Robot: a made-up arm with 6 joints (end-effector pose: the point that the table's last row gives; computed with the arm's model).
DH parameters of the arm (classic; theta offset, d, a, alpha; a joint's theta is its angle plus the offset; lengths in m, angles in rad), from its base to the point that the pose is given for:
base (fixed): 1.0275 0 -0.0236 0
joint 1: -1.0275 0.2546 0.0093 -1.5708
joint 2: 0.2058 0 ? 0
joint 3: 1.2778 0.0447 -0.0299 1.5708
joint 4: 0 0.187 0.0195 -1.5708
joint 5: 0 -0.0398 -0.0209 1.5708
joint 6: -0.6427 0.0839 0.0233 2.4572
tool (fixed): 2.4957 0.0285 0 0
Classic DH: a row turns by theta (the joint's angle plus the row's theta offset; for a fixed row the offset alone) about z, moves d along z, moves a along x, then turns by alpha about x.
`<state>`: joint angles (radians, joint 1 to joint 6).
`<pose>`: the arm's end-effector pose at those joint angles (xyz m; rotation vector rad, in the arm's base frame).
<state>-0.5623 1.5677 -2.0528 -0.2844 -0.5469 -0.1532</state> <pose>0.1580 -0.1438 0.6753 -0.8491 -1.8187 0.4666</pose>
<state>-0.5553 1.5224 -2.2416 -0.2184 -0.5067 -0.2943</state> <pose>0.1090 -0.1148 0.7059 -1.0723 -1.9269 0.4434</pose>
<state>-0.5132 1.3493 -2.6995 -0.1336 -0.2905 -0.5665</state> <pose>-0.0455 -0.0234 0.7358 -1.5208 -2.1465 0.3195</pose>
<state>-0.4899 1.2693 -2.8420 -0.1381 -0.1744 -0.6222</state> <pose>-0.1054 0.0079 0.7265 -1.6253 -2.2033 0.2618</pose>
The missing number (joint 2, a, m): -0.2369
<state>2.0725 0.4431 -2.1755 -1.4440 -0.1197 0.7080</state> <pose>0.1232 -0.3130 0.6183 -1.7221 2.3416 -0.6556</pose>
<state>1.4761 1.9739 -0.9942 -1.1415 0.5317 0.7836</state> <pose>0.0475 0.3137 0.2991 -0.0917 0.0686 1.6306</pose>
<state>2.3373 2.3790 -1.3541 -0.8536 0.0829 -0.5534</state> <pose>-0.3106 0.2849 0.2272 0.4478 0.1696 -2.6324</pose>
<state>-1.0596 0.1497 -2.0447 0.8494 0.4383 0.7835</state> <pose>-0.1033 0.2370 0.5755 0.6855 -2.2872 1.0640</pose>
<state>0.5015 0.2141 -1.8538 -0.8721 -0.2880 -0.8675</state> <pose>-0.3274 -0.1594 0.5683 -1.6242 -2.3261 -0.0046</pose>
